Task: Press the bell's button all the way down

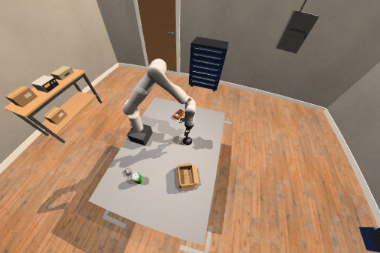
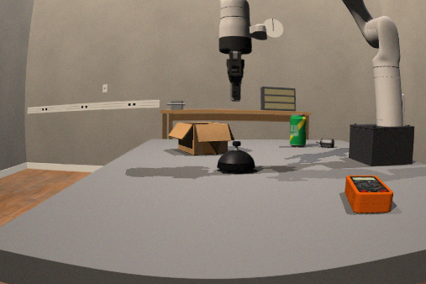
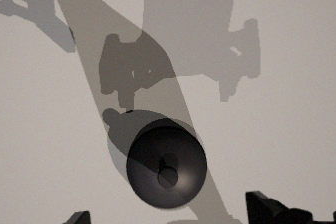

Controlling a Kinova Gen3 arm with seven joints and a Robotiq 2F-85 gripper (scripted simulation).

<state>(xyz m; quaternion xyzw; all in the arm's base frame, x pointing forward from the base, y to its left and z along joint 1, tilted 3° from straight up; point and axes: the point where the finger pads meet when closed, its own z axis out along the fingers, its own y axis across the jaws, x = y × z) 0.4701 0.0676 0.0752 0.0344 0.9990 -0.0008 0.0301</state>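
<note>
My hand is 10 cm above the button. Also, from my hand: cardboard box (34 cm to the right, 12 cm below, 9 cm ahead); then bell (12 cm below).
</note>
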